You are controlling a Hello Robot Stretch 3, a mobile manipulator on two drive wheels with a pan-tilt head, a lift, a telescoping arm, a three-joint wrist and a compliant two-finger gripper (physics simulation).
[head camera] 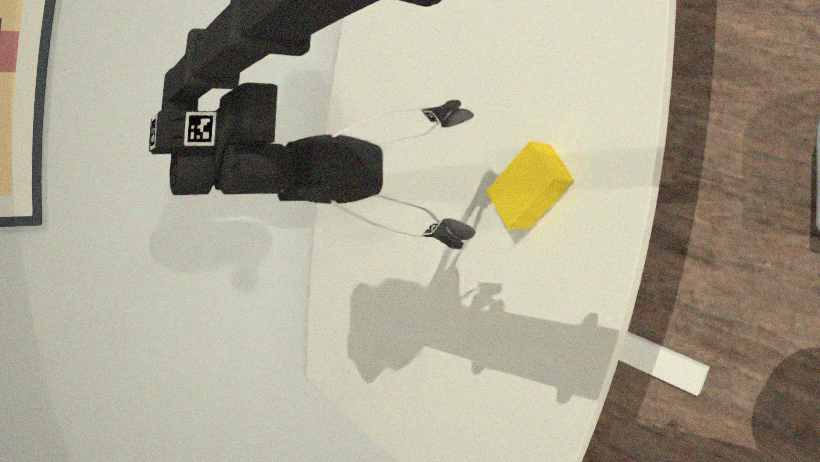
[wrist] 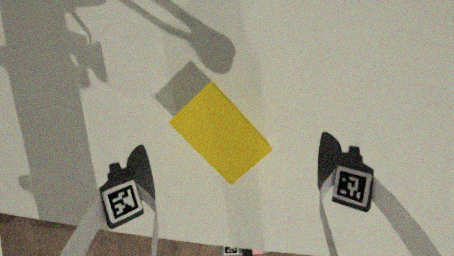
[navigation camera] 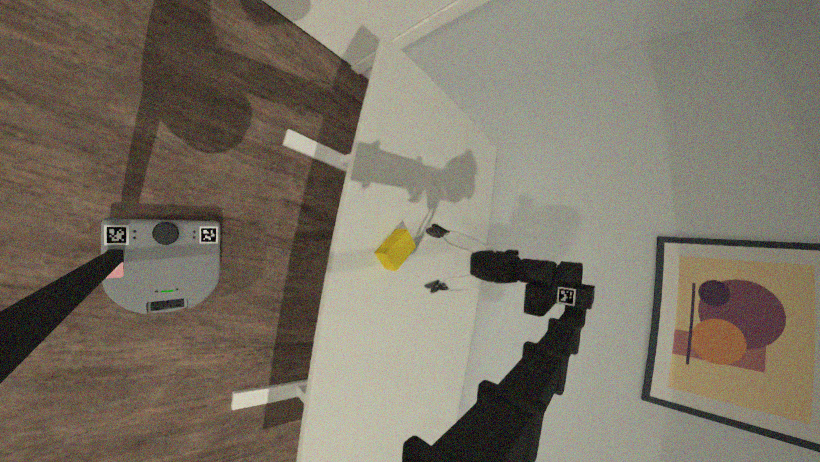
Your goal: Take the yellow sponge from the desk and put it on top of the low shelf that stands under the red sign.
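Seen in the pictures: gripper, fingertip midpoint: point(head camera: 469, 173) point(navigation camera: 426, 257); robot's base at its link origin: point(navigation camera: 166, 232).
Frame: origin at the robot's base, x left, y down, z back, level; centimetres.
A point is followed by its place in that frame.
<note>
The yellow sponge point(head camera: 525, 186) @(x -49.1, y -76.6, z 0.9 cm) point(navigation camera: 394, 249) @(x -47.4, y -76.6, z 0.8 cm) point(wrist: 220, 132) is a block lying on the white desk point(head camera: 516, 68) @(x -53.9, y -72.1, z 18.0 cm) point(navigation camera: 367, 344) @(x -42.6, y -72.1, z 27.0 cm) point(wrist: 375, 65), turned diagonally to the fingers. My gripper point(head camera: 460, 172) @(x -50.5, y -84.9, z 2.2 cm) point(navigation camera: 436, 258) @(x -50.5, y -84.9, z 2.2 cm) point(wrist: 233, 158) @(x -50.5, y -84.9, z 2.2 cm) is open and empty, above the desk on the wall side of the sponge. Its fingers stand wide apart. In the wrist view the sponge shows between the lines of the two fingers, mostly beyond the tips, apart from both. The low shelf and the red sign do not show in these views.
My base point(navigation camera: 166, 269) @(x 0.0, y -16.0, z 11.6 cm) stands on the wooden floor point(navigation camera: 57, 143) @(x 31.2, y -0.1, z -28.2 cm) beside the desk's long edge. White desk legs point(navigation camera: 309, 146) point(head camera: 679, 370) stick out at floor level. The wall point(navigation camera: 602, 143) @(x -124.5, y -117.7, z -42.7 cm) rises behind the desk, with a framed picture point(navigation camera: 725, 341) @(x -107.8, y -155.6, z 25.2 cm) on it. My arm point(navigation camera: 499, 401) @(x -19.7, y -117.7, z 8.3 cm) reaches over the desk.
</note>
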